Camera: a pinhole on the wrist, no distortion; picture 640 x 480 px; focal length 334.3 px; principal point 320.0 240.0 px. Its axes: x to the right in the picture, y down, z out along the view. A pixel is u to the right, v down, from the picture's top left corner.
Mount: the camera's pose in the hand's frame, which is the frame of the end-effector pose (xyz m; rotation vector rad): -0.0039 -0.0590 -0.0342 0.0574 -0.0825 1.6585
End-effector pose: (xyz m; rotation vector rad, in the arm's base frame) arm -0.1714 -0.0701 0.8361 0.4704 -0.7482 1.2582
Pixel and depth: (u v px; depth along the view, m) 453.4 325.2 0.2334
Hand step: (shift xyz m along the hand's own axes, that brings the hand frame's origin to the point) -0.0742 0.0075 0.2052
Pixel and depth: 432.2 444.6 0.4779
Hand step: -0.3152 0.0322 0.4500
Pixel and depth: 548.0 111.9 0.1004
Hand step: 0.0271 0.0034 0.0725
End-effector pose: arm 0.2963 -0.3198 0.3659 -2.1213 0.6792 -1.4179
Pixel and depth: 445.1 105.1 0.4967
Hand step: 0.1732 0.0991 0.4806
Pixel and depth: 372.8 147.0 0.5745
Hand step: 0.1404 -0.0057 0.5490
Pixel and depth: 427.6 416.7 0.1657
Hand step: -0.0979 -0.0284 0.1338
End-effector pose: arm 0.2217 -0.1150 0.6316 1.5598 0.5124 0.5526
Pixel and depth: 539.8 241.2 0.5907
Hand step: -0.0477 0.2739 0.5879
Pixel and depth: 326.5 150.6 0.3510
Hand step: 0.0848 -0.0750 0.3178
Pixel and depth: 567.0 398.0 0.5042
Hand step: -0.2805 0.2451 0.4957
